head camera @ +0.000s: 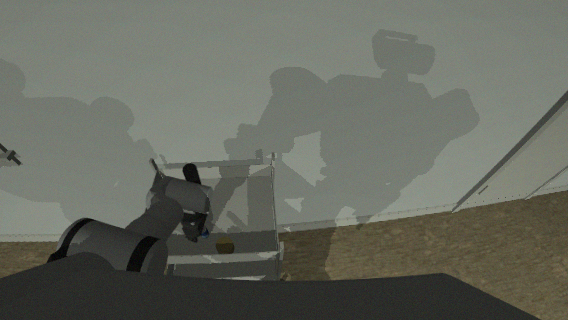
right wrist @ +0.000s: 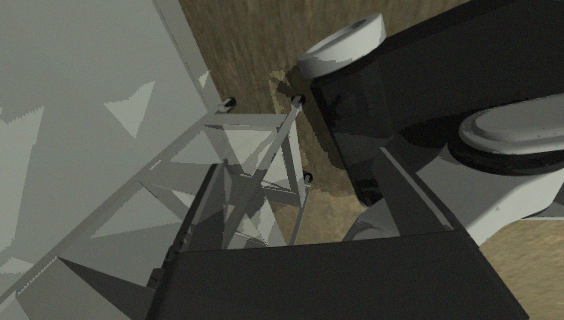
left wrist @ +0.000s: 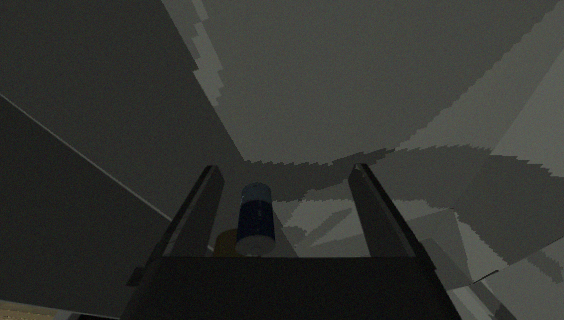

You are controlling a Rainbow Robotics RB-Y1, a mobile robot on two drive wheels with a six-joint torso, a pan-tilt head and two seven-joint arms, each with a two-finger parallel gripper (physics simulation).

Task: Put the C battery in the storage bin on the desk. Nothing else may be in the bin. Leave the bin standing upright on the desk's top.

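Frame: origin at the robot's base, x left, y back, z up, level; metres.
Seen in the pictures: left gripper, fingertip midpoint: [head camera: 199, 225] [left wrist: 285, 172]; right gripper, fingertip midpoint: [right wrist: 299, 165].
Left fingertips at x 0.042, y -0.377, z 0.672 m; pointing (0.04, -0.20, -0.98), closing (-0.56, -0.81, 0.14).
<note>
Pixels of each thing's top centre, then the offset from my left fingertips to it. "spot": a spot on its surface instead.
- pale end, surface spot: [left wrist: 256, 220] [head camera: 199, 229] spot: dz +0.027, dx +0.001, dy +0.029 m
- yellow-brown round object, top centre: [left wrist: 235, 276] [head camera: 224, 244] dz +0.027, dx -0.057, dy +0.109 m
A blue battery with a light-blue band and pale end [head camera: 205, 233] [left wrist: 256, 220] stands in the top tray of a grey wheeled cart [head camera: 220, 259] [right wrist: 245, 120]. My left gripper [left wrist: 285, 172] is open and reaches down into the tray. In the left wrist view the battery shows between its two fingers, closer to the finger at the picture's left, and is not gripped. In the head view the hand partly covers the battery. My right gripper [right wrist: 299, 165] is open and empty, above and beside the cart. I cannot make out the storage bin in these frames.
A yellow-brown round object [head camera: 225, 245] [left wrist: 226, 243] lies close beside the battery. The cart's raised tray walls surround both. A large pale surface [head camera: 200, 45] carries the robot's shadow. A pale panel [head camera: 525, 155] stands at the right. The robot's wheel [right wrist: 345, 47] is near the cart.
</note>
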